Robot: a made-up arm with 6 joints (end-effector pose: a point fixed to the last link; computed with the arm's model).
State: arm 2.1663 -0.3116 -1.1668 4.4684 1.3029 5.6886
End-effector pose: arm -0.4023 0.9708 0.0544 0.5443 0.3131 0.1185 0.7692
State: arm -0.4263 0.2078 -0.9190 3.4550 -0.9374 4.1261
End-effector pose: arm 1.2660 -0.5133 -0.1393 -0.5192 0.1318 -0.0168 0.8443
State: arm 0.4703 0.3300 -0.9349 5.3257 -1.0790 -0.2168
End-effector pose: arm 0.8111 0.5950 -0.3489 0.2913 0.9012 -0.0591 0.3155
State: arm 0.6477 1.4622 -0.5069 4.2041 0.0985 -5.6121
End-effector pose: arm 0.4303 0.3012 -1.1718 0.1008 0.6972 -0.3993 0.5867
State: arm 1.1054 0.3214 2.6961 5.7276 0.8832 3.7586
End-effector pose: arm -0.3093 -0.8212 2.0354 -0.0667 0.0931 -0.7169 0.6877
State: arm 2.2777 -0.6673 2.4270 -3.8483 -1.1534 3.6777
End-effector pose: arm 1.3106 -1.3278 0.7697 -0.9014 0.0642 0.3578 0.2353
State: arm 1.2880 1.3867 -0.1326 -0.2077 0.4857 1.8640
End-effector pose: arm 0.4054 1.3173 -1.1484 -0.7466 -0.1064 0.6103 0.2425
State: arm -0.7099 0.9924 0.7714 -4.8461 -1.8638 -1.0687
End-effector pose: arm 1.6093 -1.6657 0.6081 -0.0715 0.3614 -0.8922 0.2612
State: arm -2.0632 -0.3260 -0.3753 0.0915 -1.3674 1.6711
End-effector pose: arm -0.7032 -1.2680 0.9864 0.0906 0.7381 -0.1758 0.6450
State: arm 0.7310 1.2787 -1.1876 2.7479 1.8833 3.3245
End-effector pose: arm -0.1252 -0.0014 -0.2446 0.0674 -0.8404 0.1756 0.5084
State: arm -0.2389 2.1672 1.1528 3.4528 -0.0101 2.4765
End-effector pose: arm 1.8739 -0.4557 -1.4814 0.2104 0.4524 -0.1856 0.8465
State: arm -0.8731 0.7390 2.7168 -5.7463 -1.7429 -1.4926
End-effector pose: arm 0.0825 -0.2756 2.2817 0.5315 -0.5299 -0.3751 0.5440
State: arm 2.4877 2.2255 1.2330 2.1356 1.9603 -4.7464
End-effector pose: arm -1.4276 0.8716 -1.2997 -0.6125 0.5835 -0.3876 0.3662
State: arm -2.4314 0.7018 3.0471 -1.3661 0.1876 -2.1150
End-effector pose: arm 0.3707 0.3732 2.0737 0.2350 -0.2850 0.4556 0.8099
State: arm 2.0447 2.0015 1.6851 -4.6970 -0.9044 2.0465
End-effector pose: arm -1.0039 2.3466 -0.3646 0.7701 0.5208 0.1185 0.3488
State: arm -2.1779 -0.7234 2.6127 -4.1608 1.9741 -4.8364
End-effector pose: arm 1.0987 1.2714 0.6681 -0.0676 -0.2869 -0.4234 0.8567
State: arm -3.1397 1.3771 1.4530 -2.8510 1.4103 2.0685
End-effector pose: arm -2.5374 0.0591 0.5481 -0.4764 0.3052 0.7229 0.3965
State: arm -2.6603 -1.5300 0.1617 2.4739 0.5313 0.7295
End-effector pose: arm 0.8060 0.3410 2.0092 0.2753 -0.7459 -0.0017 0.6065
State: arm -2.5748 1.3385 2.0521 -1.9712 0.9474 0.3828
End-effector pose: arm -1.9372 -1.0327 1.6309 0.1592 0.8191 0.5508 0.0198
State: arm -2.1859 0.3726 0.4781 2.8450 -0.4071 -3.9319
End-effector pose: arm -1.2660 -1.7465 1.5272 0.0183 -0.5571 -0.6992 0.4477
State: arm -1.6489 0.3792 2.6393 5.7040 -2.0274 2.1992
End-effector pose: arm 0.1353 0.3057 2.1828 -0.8176 0.4948 -0.2093 0.2069
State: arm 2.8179 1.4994 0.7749 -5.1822 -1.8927 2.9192
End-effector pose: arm -1.9553 0.8576 -0.4815 0.4163 0.2036 0.2772 0.8417
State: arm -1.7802 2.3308 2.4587 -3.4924 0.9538 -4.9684
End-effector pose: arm -0.4383 -2.3672 -0.0606 0.7497 -0.4291 -0.4986 0.0719
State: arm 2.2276 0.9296 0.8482 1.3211 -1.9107 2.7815
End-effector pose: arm -1.2269 1.9295 0.8229 0.7516 0.1757 0.0122 0.6356
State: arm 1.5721 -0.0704 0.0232 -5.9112 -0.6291 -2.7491
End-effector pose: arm 0.0460 1.7926 1.3523 0.6425 0.6244 0.0616 0.4399
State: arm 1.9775 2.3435 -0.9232 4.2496 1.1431 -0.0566
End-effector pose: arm 0.4563 -0.5943 -0.1041 -0.6403 -0.1729 -0.1576 0.7316
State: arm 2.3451 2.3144 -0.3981 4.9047 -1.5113 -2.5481
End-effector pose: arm 0.1622 -0.4826 -0.9320 0.0506 -0.2672 -0.8557 0.4403
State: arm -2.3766 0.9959 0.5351 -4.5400 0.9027 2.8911
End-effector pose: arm -1.6146 -1.7923 0.1896 0.7205 -0.4617 -0.4445 0.2647
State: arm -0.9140 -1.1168 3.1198 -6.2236 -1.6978 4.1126
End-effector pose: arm -0.7781 0.9873 -0.5265 0.0492 -0.5257 0.7058 0.4724
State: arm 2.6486 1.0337 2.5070 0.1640 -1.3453 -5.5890
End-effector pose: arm -1.0029 0.5796 2.2642 -0.0541 -0.3480 0.8788 0.3219
